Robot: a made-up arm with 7 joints.
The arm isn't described. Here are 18 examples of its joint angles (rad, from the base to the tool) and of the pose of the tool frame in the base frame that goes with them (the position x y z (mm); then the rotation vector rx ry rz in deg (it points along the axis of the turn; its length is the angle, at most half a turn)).
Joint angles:
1: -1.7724 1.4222 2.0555 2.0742 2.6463 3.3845 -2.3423
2: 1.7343 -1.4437 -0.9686 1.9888 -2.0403 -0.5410 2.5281
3: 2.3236 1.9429 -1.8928 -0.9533 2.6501 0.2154 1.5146
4: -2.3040 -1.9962 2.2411 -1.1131 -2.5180 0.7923 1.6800
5: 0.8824 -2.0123 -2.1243 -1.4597 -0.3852 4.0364 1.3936
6: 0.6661 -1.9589 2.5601 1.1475 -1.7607 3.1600 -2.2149
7: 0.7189 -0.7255 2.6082 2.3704 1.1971 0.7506 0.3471
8: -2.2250 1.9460 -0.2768 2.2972 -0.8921 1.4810 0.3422
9: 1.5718 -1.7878 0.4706 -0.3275 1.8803 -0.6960 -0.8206
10: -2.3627 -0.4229 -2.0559 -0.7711 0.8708 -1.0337 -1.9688
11: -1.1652 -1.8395 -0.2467 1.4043 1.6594 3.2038 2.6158
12: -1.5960 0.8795 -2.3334 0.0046 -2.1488 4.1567 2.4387
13: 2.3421 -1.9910 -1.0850 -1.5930 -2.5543 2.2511 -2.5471
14: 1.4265 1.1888 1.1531 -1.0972 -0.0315 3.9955 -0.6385
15: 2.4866 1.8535 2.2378 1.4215 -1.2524 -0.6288 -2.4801
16: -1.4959 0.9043 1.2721 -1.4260 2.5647 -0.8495 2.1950
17: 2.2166 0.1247 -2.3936 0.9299 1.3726 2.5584 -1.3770
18: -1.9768 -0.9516 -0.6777 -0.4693 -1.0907 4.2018 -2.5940
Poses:
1: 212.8 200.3 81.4 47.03 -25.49 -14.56
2: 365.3 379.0 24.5 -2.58 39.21 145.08
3: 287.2 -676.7 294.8 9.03 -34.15 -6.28
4: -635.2 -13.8 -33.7 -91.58 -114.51 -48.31
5: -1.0 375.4 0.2 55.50 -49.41 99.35
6: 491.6 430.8 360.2 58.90 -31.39 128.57
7: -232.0 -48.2 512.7 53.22 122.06 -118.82
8: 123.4 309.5 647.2 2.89 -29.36 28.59
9: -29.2 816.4 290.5 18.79 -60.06 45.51
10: -239.0 -404.1 902.3 -108.29 67.16 81.07
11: 38.3 -272.2 -139.3 -88.05 -48.28 136.48
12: -11.8 491.0 855.9 38.30 -115.52 43.53
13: -459.8 -1.4 192.5 6.75 -98.95 15.94
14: 228.3 -581.1 412.0 21.26 -135.62 -109.10
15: 130.3 -500.6 -103.3 -3.37 -3.63 85.66
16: -444.0 444.3 335.4 117.25 51.90 46.74
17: 400.6 -74.0 827.6 48.76 -71.93 118.43
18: -118.8 -429.3 828.6 -125.40 81.27 -10.80
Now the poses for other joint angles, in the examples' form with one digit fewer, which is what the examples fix.
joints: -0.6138 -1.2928 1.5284 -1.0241 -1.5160 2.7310 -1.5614
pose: 122 -537 549 12.4 -15.7 -0.2
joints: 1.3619 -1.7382 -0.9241 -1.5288 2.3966 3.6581 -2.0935
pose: -198 437 330 -106.1 -11.8 -104.8
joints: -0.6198 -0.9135 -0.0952 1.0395 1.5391 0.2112 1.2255
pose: 576 -453 295 -34.9 95.9 29.7
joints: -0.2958 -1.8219 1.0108 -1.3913 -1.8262 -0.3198 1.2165
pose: 270 -512 508 10.7 -144.6 4.8
